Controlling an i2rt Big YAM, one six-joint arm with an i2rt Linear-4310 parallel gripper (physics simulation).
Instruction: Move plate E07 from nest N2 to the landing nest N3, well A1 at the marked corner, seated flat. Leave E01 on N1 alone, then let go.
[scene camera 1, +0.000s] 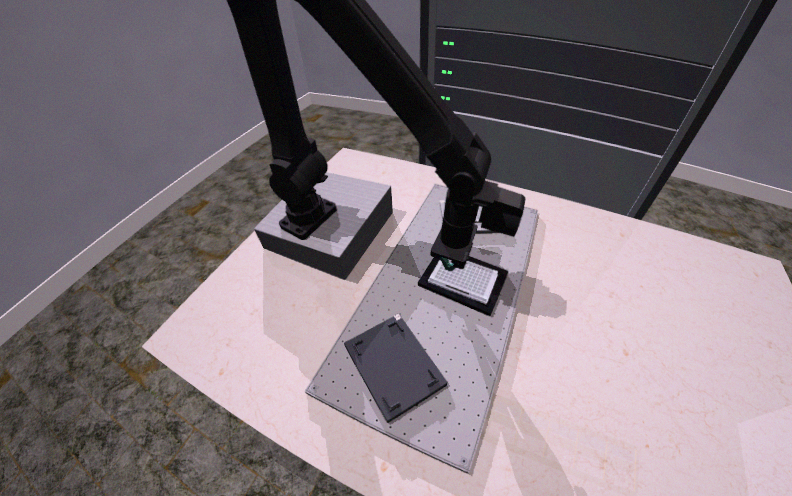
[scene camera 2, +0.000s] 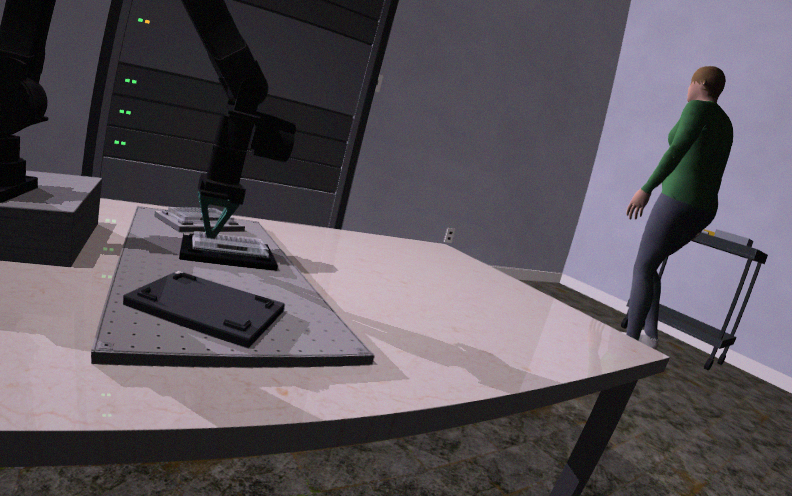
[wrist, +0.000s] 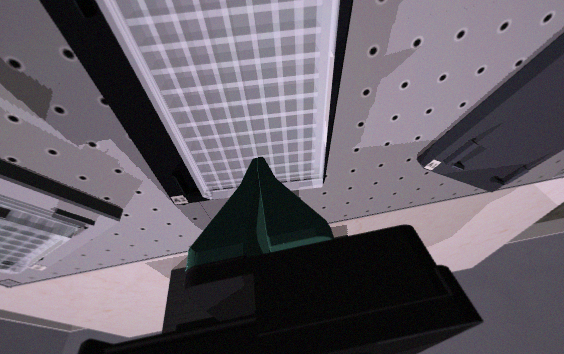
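Observation:
Plate E07, clear and gridded (scene camera 1: 472, 281) (scene camera 2: 230, 245) (wrist: 240, 75), lies on black nest N2 (scene camera 1: 499, 289) (scene camera 2: 227, 258) (wrist: 125, 110); I cannot tell whether it is fully seated. My gripper (scene camera 1: 448, 266) (scene camera 2: 211, 234) (wrist: 259, 165) is shut with its green fingertips together and nothing between them. The tips are over or against the plate's end nearest the arm base; exact contact is unclear. Landing nest N3 (scene camera 1: 396, 368) (scene camera 2: 204, 306) (wrist: 510, 110) is bare, turned at an angle, with a white A1 tag. Plate E01 (scene camera 2: 195, 213) (wrist: 30, 240) sits on N1 (scene camera 2: 236, 228) (wrist: 100, 204), mostly hidden in scene camera 1.
The nests stand on a perforated board (scene camera 1: 432, 420) (scene camera 2: 233, 357) on the pale table (scene camera 1: 642, 350) (scene camera 2: 467, 327). The arm's grey base block (scene camera 1: 362, 233) (scene camera 2: 52, 233) stands beside the board. A rack cabinet is behind; a person (scene camera 2: 701, 151) stands near a cart (scene camera 2: 692, 325).

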